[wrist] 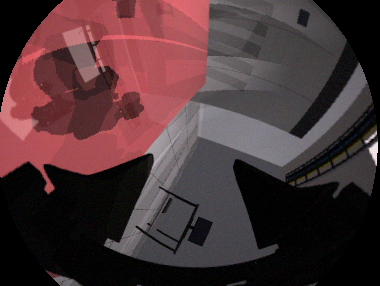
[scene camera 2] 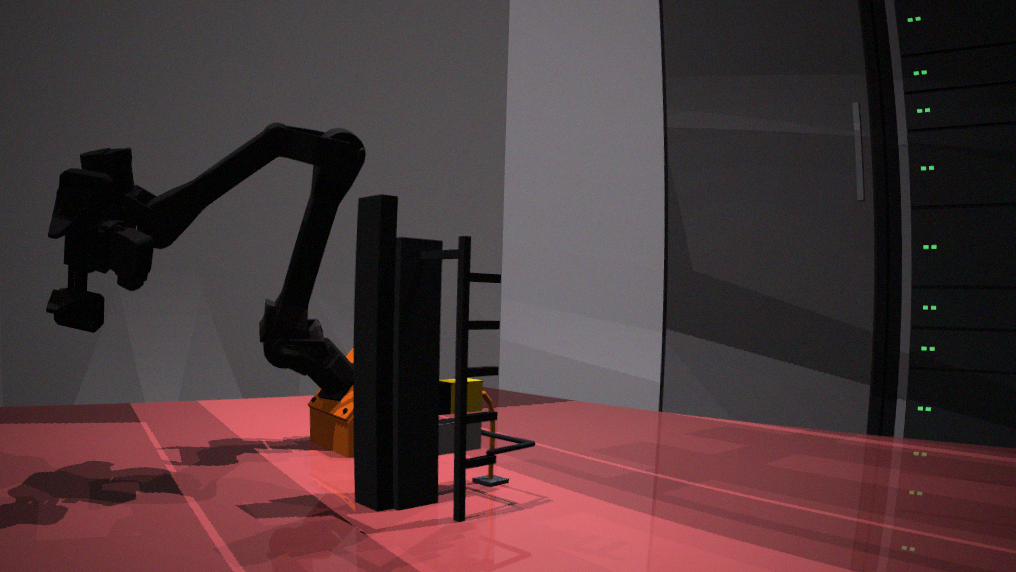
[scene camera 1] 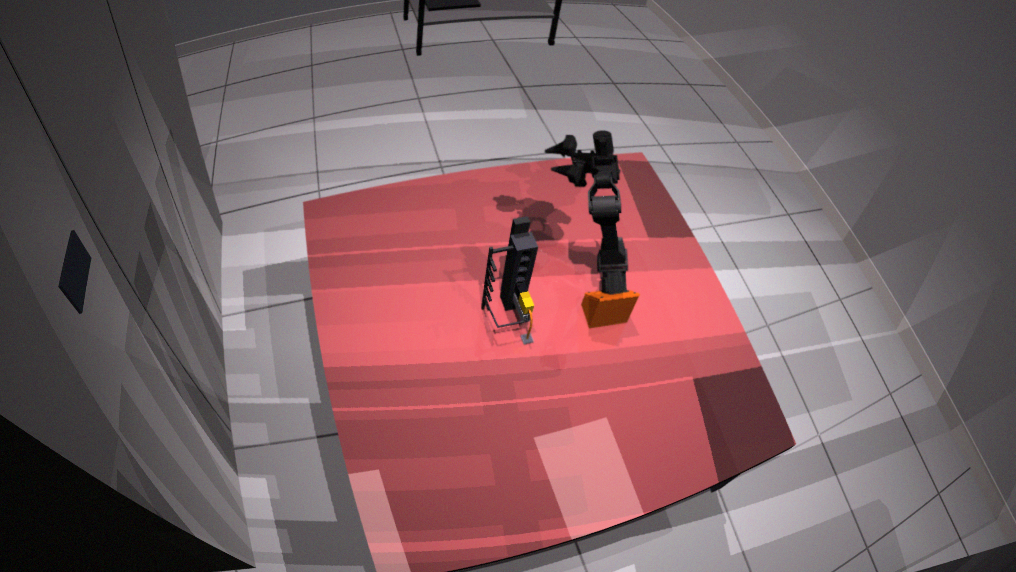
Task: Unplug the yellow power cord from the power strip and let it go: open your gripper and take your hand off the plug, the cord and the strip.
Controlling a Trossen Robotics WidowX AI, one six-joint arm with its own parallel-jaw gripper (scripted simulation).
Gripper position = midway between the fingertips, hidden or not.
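Observation:
You'd find my gripper (scene camera 2: 50, 274) open there, and it's holding nothing. In the wrist view there's my gripper (wrist: 194, 161) again, and scene camera 1 has my gripper (scene camera 1: 548, 160) too.

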